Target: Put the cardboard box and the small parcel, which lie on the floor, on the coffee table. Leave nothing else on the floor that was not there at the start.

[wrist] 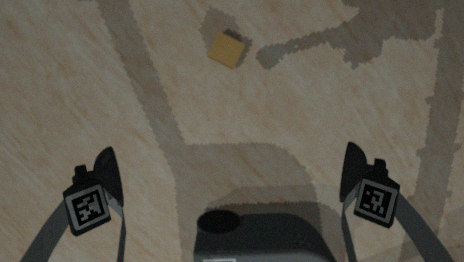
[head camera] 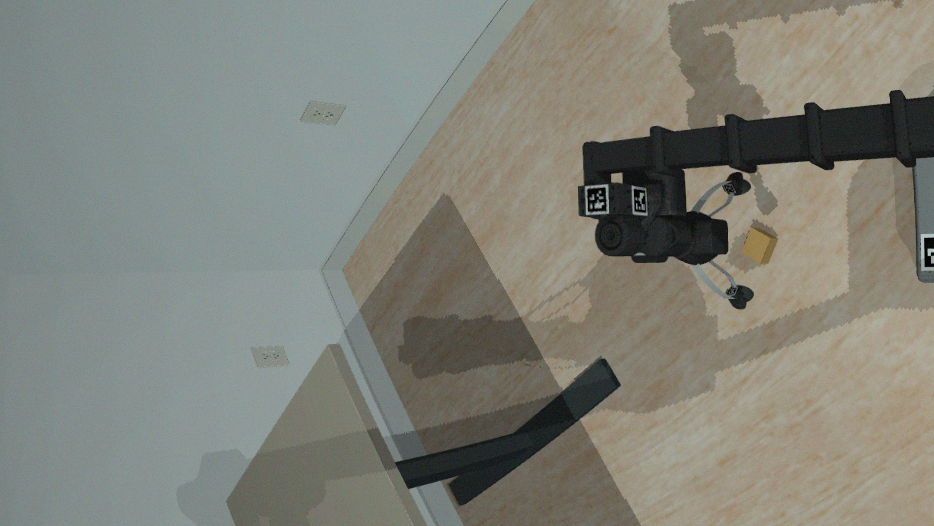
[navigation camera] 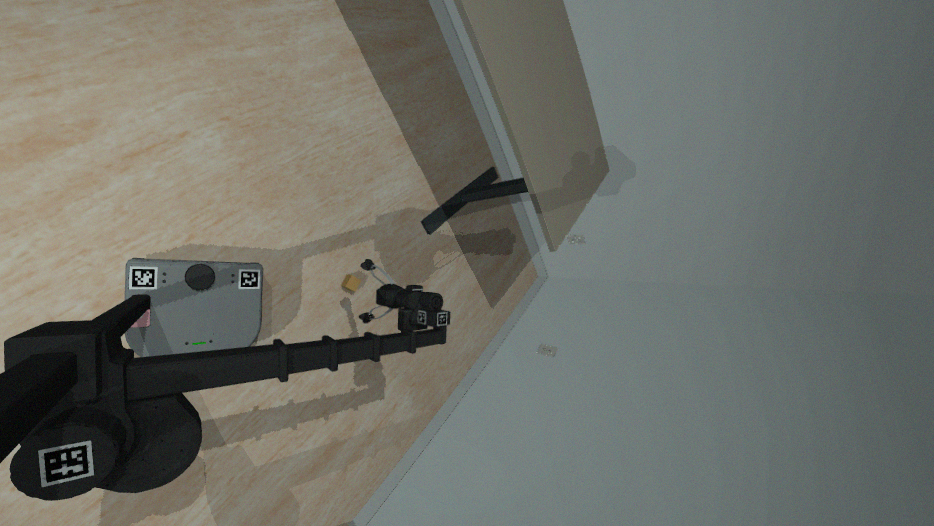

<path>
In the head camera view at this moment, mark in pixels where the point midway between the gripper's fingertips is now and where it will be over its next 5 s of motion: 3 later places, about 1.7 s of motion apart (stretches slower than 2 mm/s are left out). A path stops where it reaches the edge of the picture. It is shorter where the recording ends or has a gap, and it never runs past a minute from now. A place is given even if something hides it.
The gripper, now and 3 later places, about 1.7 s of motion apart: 745, 240; 744, 243; 773, 244; 743, 245
</path>
